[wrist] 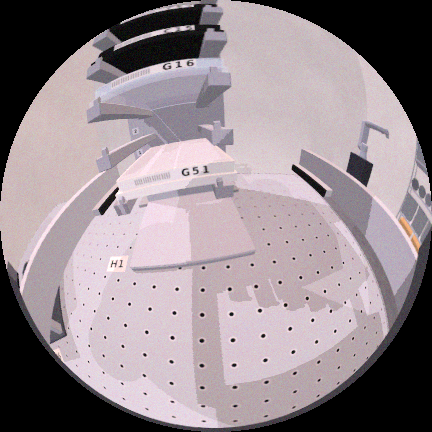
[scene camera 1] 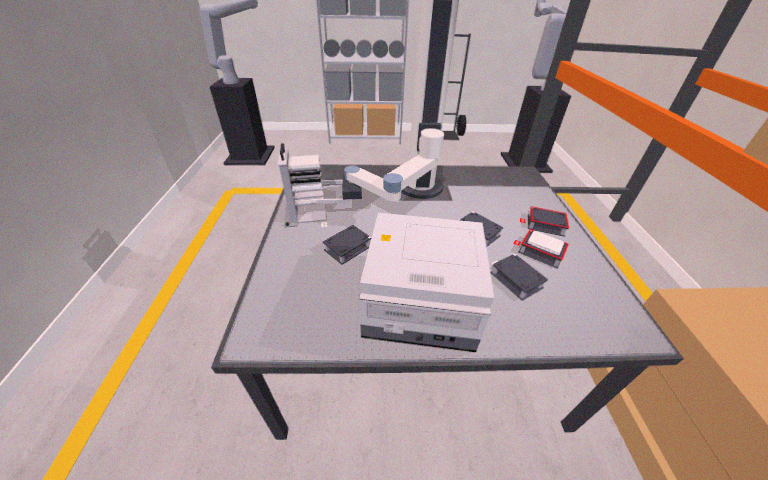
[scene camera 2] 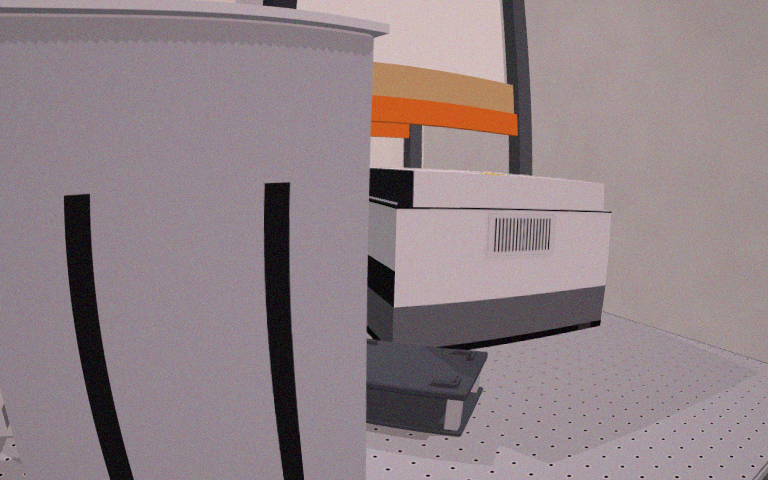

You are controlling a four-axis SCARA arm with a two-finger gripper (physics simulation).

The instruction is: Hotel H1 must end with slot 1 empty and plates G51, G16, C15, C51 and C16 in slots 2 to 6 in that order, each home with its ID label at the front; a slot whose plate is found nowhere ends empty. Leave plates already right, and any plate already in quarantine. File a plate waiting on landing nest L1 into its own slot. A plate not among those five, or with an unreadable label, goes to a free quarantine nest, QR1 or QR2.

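Where they show: gripper, fingertip midpoint: (wrist: 208,157) (scene camera 1: 318,191); arm's base, origin of the base link: (scene camera 1: 420,186).
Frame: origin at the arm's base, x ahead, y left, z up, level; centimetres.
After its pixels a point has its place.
Hotel H1 (scene camera 1: 287,195) @[z 16.7, x 35.7, y -62.8 cm] (wrist: 175,117) @[z 15.0, x 28.3, y -62.0 cm] stands at the table's back left. In the wrist view, plate G51 (wrist: 195,171) @[z 10.8, x 24.5, y -49.8 cm], light, sits in the lowest slot, slot 1, its label facing front. The rails of slot 2 above it bear no plate. Plate G16 (wrist: 178,65) sits in the slot above that, label at front. A black plate (wrist: 150,52) is above G16; its label is foreshortened, looking like C15. Higher plates are cut off, their labels unreadable. My gripper (scene camera 1: 334,192) (wrist: 208,157) @[z 11.1, x 23.7, y -51.9 cm] is open and empty in front of the hotel, its fingers wide apart to either side of G51.
Two red-rimmed nests (scene camera 1: 548,217) @[z 6.3, x 37.0, y 55.1 cm] (scene camera 1: 560,255) @[z 6.7, x 62.5, y 48.3 cm] stand at the right; the nearer bears a white plate (scene camera 1: 545,243) @[z 7.7, x 56.9, y 44.8 cm]. Dark nests (scene camera 1: 346,243) @[z 6.3, x 55.2, y -36.8 cm] (scene camera 1: 481,226) (scene camera 1: 518,274) @[z 6.3, x 72.8, y 28.3 cm] surround a large white instrument (scene camera 1: 427,254) @[z 25.4, x 82.2, y -9.2 cm] (scene camera 2: 498,254) @[z 14.7, x 72.8, y -26.2 cm]. A large grey panel (scene camera 2: 186,254) @[z 23.5, x 29.2, y -64.9 cm] blocks much of scene camera 2.
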